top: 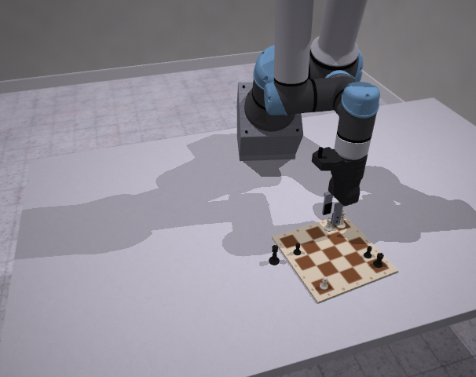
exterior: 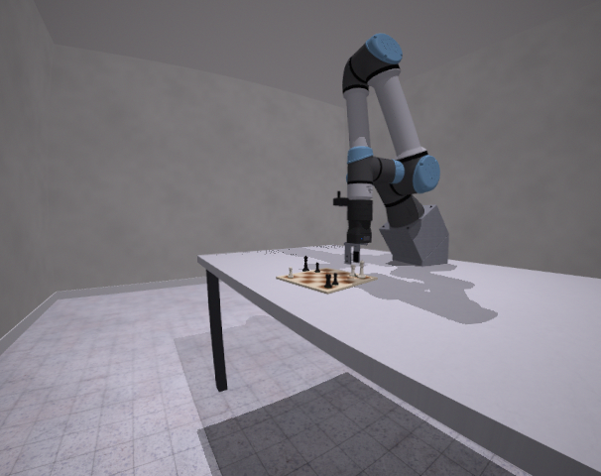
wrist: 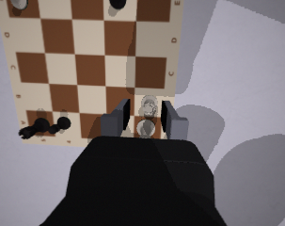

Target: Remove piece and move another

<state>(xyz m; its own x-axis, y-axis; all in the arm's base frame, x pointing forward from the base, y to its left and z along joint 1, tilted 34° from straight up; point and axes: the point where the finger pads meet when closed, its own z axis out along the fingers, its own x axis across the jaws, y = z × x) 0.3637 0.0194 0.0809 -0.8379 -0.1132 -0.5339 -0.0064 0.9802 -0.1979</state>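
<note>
The tall white piece lies 4 cm to the left of my hand and 3 cm below it. Round my hand: white pawn (15 cm ahead, 11 cm to the right, 4 cm below); then chessboard (7 cm ahead, 6 cm below, 4 cm to the right).
</note>
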